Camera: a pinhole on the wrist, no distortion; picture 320 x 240 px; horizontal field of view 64.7 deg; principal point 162.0 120.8 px. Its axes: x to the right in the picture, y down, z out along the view. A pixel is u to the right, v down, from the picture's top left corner.
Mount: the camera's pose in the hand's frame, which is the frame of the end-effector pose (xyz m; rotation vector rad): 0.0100 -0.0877 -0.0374 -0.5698 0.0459 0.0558
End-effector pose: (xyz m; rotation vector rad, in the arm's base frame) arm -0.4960 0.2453 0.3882 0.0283 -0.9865 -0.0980
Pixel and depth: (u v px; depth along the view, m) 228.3 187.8 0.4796
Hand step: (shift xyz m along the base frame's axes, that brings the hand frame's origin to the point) -0.1451 0.2745 0.2963
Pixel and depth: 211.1 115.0 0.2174
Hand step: -0.0875 0.0245 0.1309
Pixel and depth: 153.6 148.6 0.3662
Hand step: -0.1951 0.1475 0.1521
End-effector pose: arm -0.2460 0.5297 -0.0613 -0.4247 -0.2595 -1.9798
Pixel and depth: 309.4 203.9 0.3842
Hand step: 0.1569 -0.2215 0.2814
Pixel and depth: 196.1 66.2 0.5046
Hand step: 0.1274 0.0378 0.4432
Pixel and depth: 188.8 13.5 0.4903
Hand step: 0.0560 0.1009 0.4783
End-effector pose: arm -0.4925 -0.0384 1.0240 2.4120 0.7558 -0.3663
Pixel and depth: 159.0 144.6 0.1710
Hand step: 0.0119 -0.0660 -0.0745
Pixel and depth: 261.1 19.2 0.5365
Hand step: 0.1734 -0.2230 -0.5008
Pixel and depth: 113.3 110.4 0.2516
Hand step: -0.0177 -0.1483 -0.1157
